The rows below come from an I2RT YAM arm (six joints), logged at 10 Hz.
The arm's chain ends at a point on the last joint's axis. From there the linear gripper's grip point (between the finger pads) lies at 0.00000 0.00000 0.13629 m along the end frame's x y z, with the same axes.
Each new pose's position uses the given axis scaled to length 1; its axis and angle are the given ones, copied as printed.
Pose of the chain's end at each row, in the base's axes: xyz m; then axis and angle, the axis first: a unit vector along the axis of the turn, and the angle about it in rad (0 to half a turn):
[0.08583 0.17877 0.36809 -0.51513 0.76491 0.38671 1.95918]
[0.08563 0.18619 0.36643 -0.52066 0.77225 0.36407 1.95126]
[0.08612 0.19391 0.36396 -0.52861 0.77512 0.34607 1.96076]
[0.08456 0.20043 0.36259 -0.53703 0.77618 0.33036 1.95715]
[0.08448 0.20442 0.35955 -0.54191 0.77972 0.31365 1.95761]
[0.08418 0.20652 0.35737 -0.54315 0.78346 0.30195 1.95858]
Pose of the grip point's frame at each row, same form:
[0.14488 0.29933 0.34458 -0.51513 0.76491 0.38671 1.95918]
[0.14793 0.30462 0.34059 -0.52066 0.77225 0.36407 1.95126]
[0.14942 0.31100 0.33468 -0.52861 0.77512 0.34607 1.96076]
[0.14926 0.31634 0.33171 -0.53703 0.77618 0.33036 1.95715]
[0.15099 0.31872 0.32660 -0.54191 0.77972 0.31365 1.95761]
[0.15223 0.31948 0.32296 -0.54315 0.78346 0.30195 1.95858]

